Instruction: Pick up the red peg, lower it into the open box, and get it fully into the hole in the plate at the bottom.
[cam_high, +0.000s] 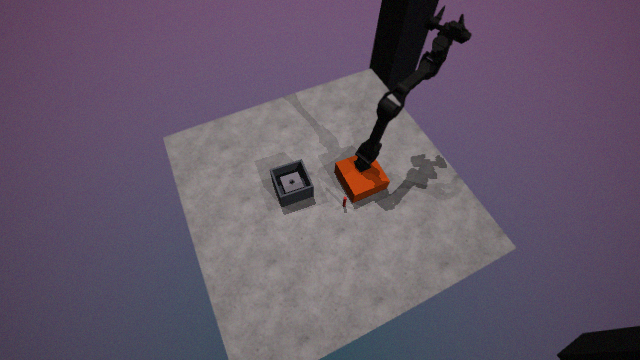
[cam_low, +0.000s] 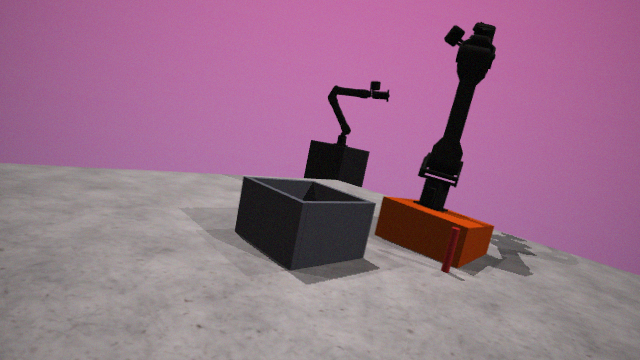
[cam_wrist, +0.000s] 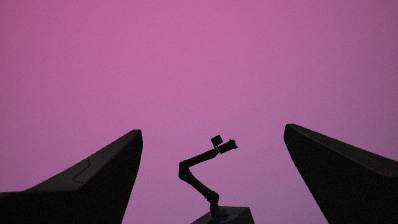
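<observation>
My gripper tip is 630 mm short of the red peg, 310 mm to the right of it and 590 mm above it. The rest, counted from my gripper tip: dark box (800 mm ahead, 110 mm to the left, 610 mm below); plate (800 mm ahead, 110 mm to the left, 590 mm below).
</observation>
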